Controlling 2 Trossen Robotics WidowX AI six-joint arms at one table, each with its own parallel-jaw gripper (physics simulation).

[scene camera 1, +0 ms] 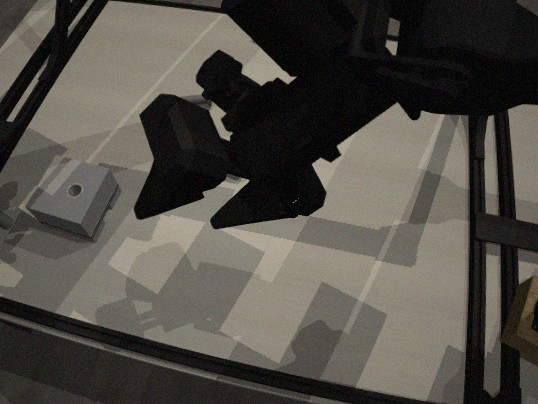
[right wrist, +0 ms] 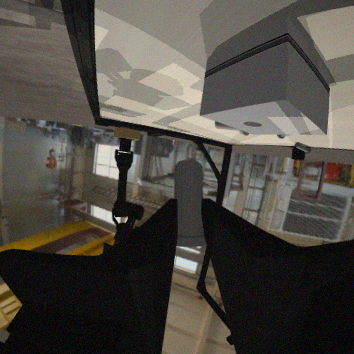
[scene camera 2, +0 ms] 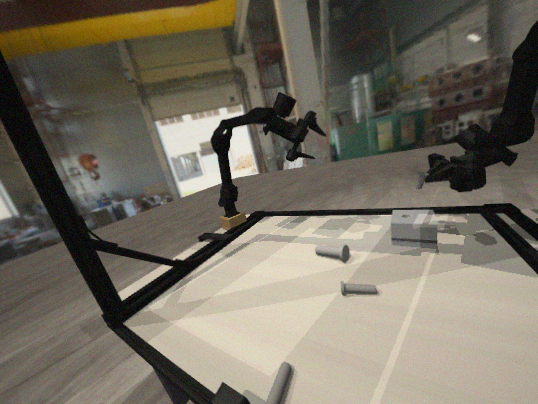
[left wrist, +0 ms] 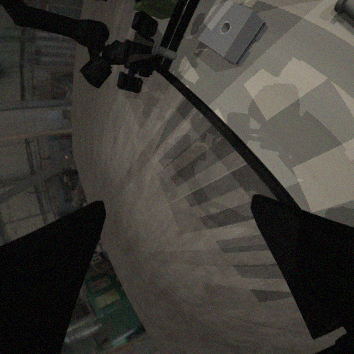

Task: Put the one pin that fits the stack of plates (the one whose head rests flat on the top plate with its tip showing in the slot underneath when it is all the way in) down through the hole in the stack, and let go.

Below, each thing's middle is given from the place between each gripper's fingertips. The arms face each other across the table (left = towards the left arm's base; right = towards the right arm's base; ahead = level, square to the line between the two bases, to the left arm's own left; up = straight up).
Labels:
I see my left gripper 28 cm to the left of the grey stack of plates (right wrist: 265, 83), 27 cm above it and 10 cm past it.
The grey stack of plates lies 110 mm below my right hand, 100 mm behind it and 30 mm to the left of it.

